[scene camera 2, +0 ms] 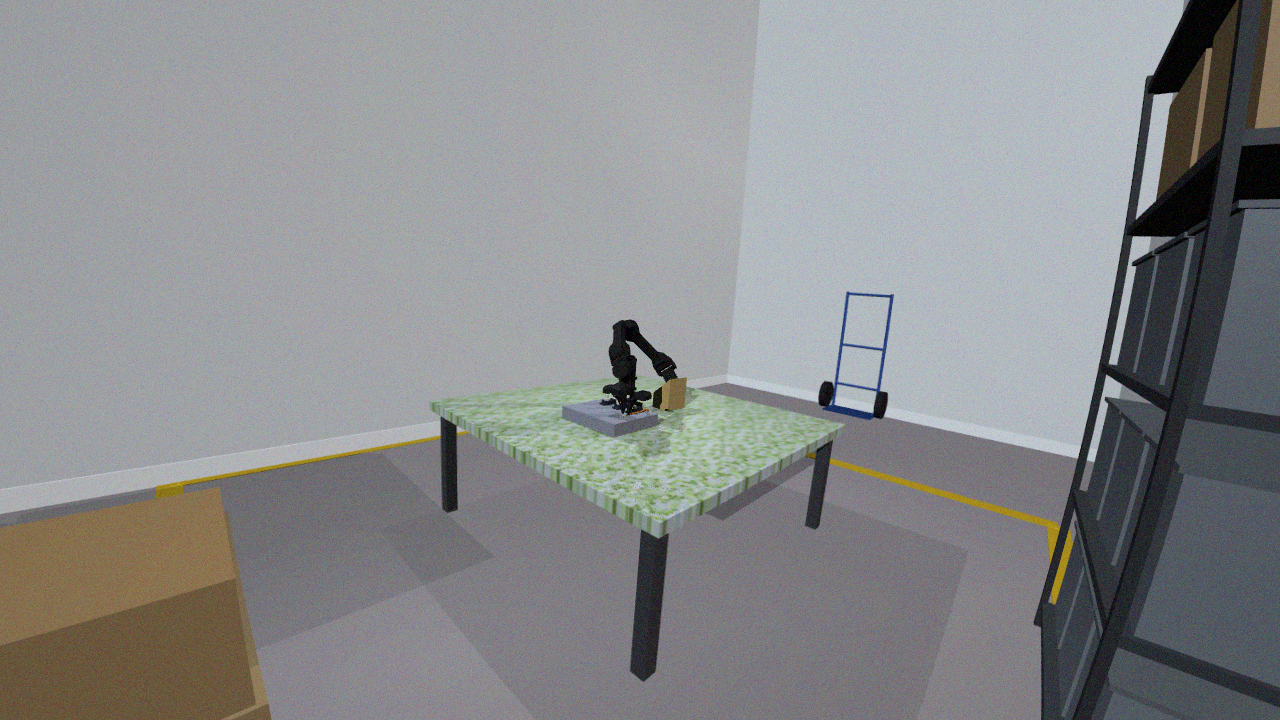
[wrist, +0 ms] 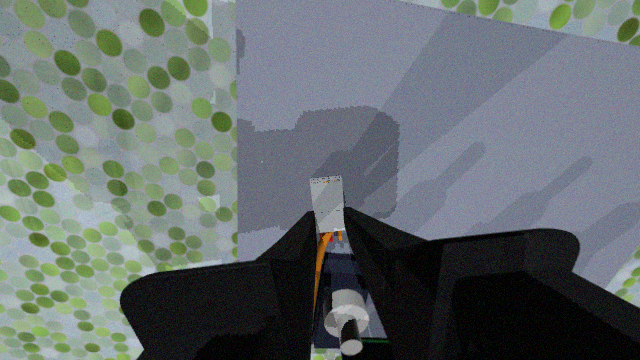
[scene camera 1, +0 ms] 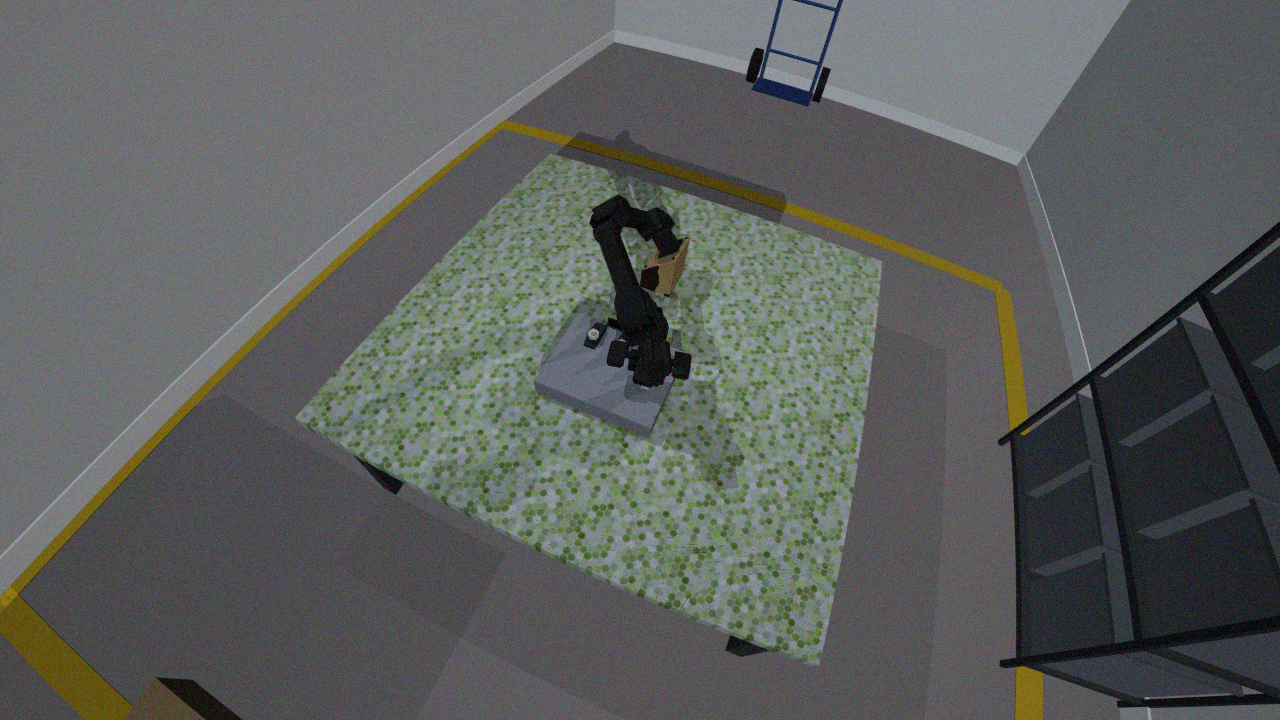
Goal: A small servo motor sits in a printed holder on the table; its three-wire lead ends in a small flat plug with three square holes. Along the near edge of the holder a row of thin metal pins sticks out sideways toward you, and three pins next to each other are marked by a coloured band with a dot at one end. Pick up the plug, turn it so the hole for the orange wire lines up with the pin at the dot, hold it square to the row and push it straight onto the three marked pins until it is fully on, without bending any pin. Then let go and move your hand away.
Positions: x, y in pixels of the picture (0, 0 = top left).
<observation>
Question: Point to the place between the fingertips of the gripper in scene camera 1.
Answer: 646, 379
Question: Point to a grey holder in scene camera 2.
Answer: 604, 419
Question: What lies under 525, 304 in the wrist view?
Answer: The gripper.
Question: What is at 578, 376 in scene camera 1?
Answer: A grey holder.
</observation>
